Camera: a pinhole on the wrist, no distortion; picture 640 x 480 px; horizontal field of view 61.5 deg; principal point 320.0 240.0 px. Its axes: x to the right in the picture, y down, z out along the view. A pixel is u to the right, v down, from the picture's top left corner.
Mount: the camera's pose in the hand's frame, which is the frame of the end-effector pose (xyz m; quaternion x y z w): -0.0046 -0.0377 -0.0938 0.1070 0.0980 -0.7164 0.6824
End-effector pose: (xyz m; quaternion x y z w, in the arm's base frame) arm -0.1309 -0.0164 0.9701 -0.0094 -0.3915 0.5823 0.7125
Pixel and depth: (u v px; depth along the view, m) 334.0 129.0 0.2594
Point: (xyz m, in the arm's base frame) -0.1233 -0.1742 1.0954
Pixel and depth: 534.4 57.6 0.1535
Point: -0.0388 -0.1286 1.0251
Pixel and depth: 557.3 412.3 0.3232
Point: -0.0058 -0.1095 1.2663
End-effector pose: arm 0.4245 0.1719 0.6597 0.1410 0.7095 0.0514 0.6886
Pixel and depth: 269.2 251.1 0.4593
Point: 0.7636 0.0054 0.6108
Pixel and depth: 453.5 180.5 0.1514
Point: 0.4498 0.0490 0.6518
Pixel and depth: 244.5 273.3 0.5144
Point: 0.8254 0.0143 0.5891
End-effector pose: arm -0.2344 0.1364 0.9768 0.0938 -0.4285 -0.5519 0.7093
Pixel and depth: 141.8 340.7 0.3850
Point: -0.4755 0.1747 1.1840
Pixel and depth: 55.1 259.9 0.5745
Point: -0.5692 0.3285 1.3578
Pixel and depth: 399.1 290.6 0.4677
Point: -0.6402 0.1373 1.0511
